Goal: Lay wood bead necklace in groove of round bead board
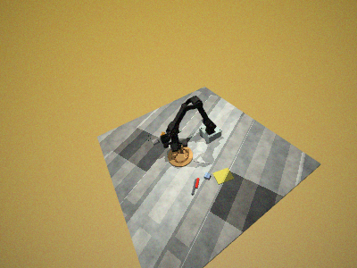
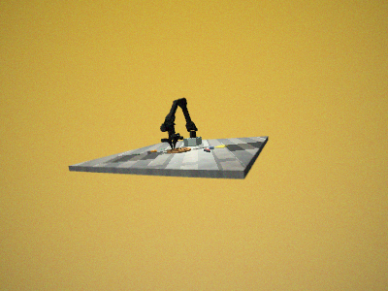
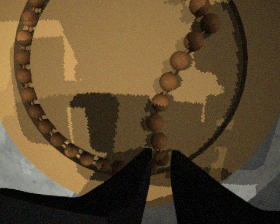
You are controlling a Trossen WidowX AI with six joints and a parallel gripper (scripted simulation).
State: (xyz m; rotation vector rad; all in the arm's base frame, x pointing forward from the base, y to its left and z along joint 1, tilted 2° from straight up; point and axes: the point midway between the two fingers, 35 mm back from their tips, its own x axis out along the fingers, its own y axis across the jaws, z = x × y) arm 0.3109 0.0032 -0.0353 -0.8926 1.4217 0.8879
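The round bead board lies 60 mm to the left of my gripper tip and 10 mm below it. The rest, counted from my gripper tip: thin grey stick (130 mm behind, 180 mm to the left, 10 mm below); small blue block (110 mm behind, 300 mm to the left, 10 mm below); grey piece (140 mm ahead, 170 mm to the right).
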